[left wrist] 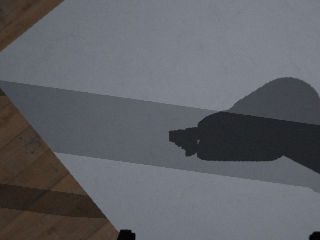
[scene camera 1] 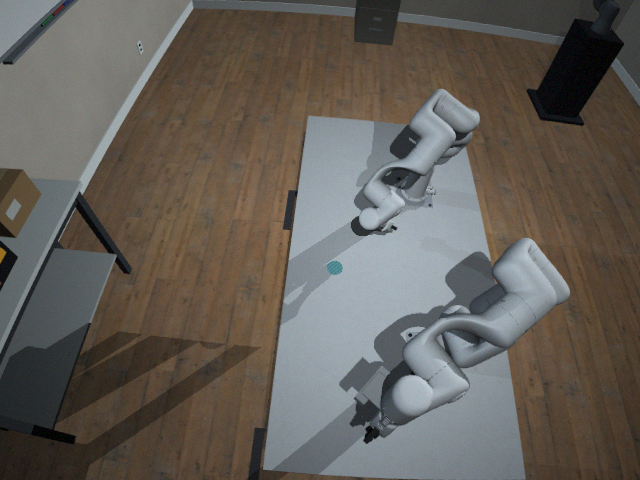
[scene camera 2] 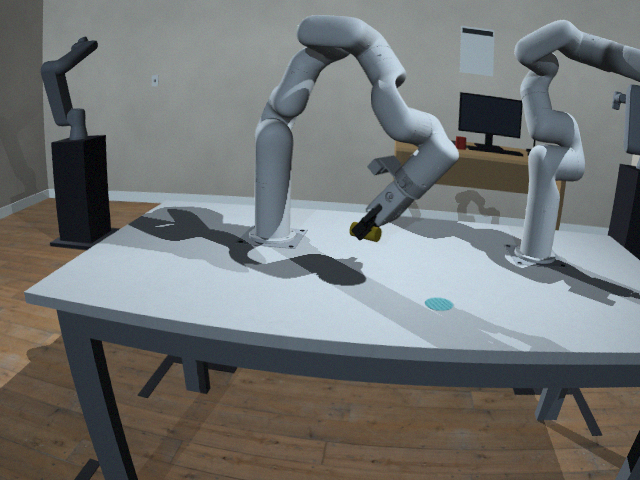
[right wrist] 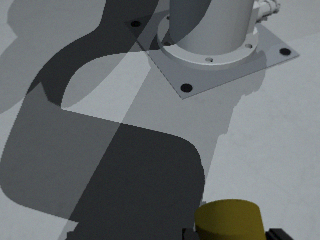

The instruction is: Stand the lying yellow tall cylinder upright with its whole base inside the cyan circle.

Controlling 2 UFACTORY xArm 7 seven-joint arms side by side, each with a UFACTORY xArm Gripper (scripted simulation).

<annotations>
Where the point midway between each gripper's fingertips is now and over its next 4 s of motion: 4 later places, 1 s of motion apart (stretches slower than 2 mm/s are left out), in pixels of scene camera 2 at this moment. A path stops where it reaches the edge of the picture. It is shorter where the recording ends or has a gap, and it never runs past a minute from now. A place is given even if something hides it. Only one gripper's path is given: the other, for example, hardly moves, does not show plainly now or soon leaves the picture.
The right gripper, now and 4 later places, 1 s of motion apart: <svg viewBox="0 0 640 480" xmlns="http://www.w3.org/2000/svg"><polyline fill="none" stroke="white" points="360,233 369,238 395,257 427,278 443,288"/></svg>
</annotations>
